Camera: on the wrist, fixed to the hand. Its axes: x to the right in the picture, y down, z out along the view.
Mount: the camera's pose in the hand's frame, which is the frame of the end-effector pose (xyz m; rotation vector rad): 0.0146 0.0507 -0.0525 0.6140 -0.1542 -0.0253
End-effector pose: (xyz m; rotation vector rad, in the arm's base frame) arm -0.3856 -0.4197 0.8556 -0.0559 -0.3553 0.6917
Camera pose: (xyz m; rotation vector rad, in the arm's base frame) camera -0.3886 -0.3679 0.8023 0.5861 -0.2779 0.7574
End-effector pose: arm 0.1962 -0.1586 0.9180 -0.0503 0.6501 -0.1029
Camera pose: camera 0.1800 -0.1106 0.8635 0.5209 0.4424 -0.3159
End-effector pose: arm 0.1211 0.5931 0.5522 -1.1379 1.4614 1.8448
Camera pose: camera 0.0879 0.5273 0.5625 -0.6898 1.7352 1.2837
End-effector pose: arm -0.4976 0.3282 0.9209 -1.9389 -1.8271 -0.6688
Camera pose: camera -0.4505 0.3058 0.9740 -1.5816 -1.8593 0.0522
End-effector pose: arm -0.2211 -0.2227 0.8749 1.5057 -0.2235 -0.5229
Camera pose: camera -0.1749 -0.1837 0.9184 2.0656 -0.5203 -0.6246
